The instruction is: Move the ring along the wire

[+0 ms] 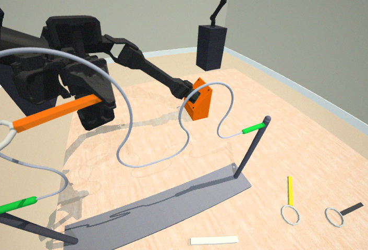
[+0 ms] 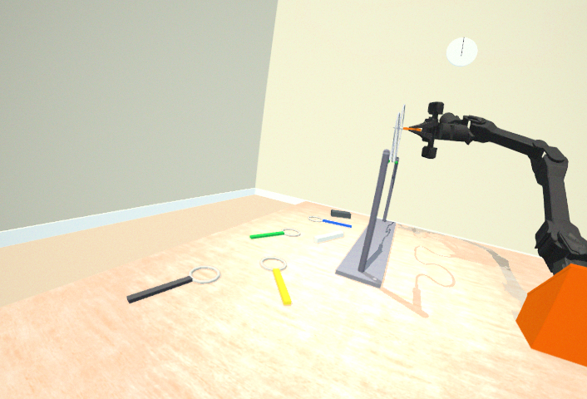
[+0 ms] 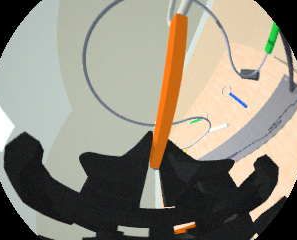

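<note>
Now: the orange-handled ring 10 cm to the right of my gripper tip and 1 cm above it. Also, from my gripper tip: yellow-handled ring: 42 cm to the left, 40 cm below, 23 cm ahead; white bar: 39 cm below, 18 cm ahead, 12 cm to the left; dark-handled ring: 57 cm to the left, 40 cm below, 37 cm ahead.
</note>
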